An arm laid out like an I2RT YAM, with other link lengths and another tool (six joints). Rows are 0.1 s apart.
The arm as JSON. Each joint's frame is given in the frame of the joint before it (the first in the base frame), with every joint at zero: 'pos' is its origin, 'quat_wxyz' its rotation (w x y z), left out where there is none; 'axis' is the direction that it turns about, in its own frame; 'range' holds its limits. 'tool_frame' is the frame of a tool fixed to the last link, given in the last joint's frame.
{
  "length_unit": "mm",
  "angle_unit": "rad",
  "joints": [
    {
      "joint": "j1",
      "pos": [
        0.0,
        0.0,
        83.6
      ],
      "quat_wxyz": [
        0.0,
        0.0,
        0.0,
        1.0
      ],
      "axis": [
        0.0,
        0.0,
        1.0
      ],
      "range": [
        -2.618,
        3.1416
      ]
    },
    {
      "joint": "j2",
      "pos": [
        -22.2,
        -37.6,
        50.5
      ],
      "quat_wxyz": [
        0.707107,
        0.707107,
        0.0,
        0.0
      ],
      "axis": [
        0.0,
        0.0,
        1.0
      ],
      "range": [
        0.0,
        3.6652
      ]
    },
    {
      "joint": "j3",
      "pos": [
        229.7,
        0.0,
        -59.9
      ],
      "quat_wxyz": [
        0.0,
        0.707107,
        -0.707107,
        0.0
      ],
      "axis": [
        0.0,
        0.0,
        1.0
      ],
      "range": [
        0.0,
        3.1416
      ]
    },
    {
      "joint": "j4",
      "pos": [
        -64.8,
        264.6,
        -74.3
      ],
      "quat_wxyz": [
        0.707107,
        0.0,
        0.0,
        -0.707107
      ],
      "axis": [
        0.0,
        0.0,
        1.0
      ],
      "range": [
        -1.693,
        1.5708
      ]
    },
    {
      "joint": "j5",
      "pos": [
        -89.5,
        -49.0,
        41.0
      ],
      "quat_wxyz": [
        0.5,
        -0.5,
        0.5,
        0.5
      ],
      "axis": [
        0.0,
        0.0,
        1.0
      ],
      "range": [
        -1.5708,
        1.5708
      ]
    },
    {
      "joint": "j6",
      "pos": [
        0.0,
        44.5,
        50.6
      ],
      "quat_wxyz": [
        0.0,
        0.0,
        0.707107,
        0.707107
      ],
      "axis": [
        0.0,
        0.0,
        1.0
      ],
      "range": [
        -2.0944,
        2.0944
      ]
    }
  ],
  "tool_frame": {
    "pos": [
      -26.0,
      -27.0,
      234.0
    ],
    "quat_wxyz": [
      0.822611,
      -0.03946,
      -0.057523,
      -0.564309
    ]
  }
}
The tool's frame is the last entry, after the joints.
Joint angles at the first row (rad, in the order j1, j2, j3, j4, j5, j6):
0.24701, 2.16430, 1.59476, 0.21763, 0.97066, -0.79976
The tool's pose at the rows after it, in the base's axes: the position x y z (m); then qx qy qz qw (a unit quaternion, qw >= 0):
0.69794 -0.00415 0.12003 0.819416 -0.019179 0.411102 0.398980
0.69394 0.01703 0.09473 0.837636 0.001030 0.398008 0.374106
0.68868 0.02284 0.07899 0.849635 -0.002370 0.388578 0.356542
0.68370 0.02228 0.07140 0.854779 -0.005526 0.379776 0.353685
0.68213 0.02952 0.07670 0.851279 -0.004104 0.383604 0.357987
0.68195 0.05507 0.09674 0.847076 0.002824 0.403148 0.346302
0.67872 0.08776 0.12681 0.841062 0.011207 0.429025 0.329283
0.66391 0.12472 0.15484 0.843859 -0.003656 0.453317 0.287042
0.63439 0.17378 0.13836 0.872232 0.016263 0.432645 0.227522
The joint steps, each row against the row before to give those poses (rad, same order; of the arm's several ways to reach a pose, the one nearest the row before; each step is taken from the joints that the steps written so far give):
0.01983, 0.00154, 0.00000, -0.06217, -0.04997, 0.05111
0.01832, 0.00381, 0.00002, -0.07938, -0.04577, 0.05646
0.00457, 0.00192, -0.00002, -0.05681, -0.02022, 0.06371
0.00191, -0.00039, 0.00004, -0.03513, 0.00114, 0.02900
0.01755, -0.00383, 0.00031, 0.00272, 0.02022, -0.00306
0.03739, -0.03049, 0.00043, 0.00036, 0.00191, 0.00306
0.04843, -0.04885, 0.00000, -0.00535, 0.00151, 0.00380
0.06218, -0.06790, -0.00040, -0.07170, 0.00153, 0.10758
0.06676, -0.04997, 0.00038, -0.17547, -0.07400, 0.14496

